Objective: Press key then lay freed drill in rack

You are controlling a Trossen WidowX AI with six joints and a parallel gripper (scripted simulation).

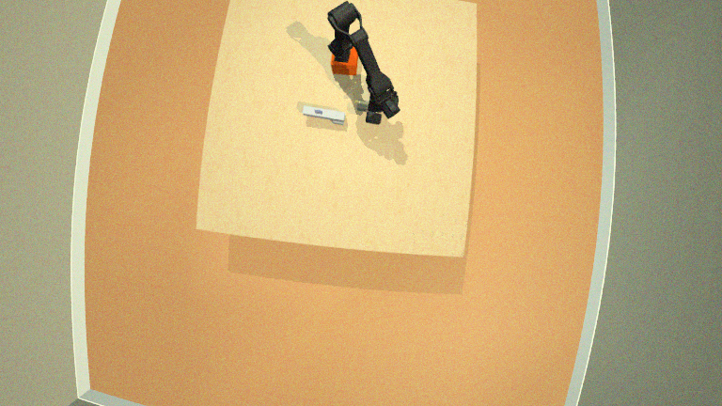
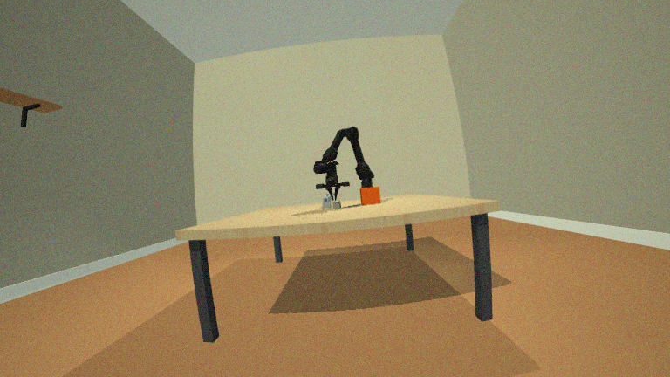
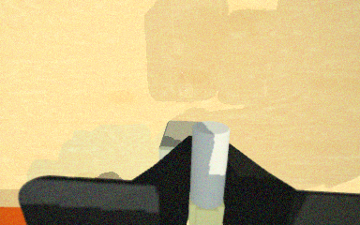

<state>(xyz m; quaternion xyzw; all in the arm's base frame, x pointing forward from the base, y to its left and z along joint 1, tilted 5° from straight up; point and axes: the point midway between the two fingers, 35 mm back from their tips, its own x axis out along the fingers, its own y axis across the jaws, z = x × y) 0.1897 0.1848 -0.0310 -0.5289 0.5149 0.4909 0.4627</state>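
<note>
The grey block lies 40 mm to the right of my gripper tip, 30 mm below it and 10 mm behind it. Also, from my gripper tip: bluish-purple key 230 mm to the right, 80 mm ahead.
</note>
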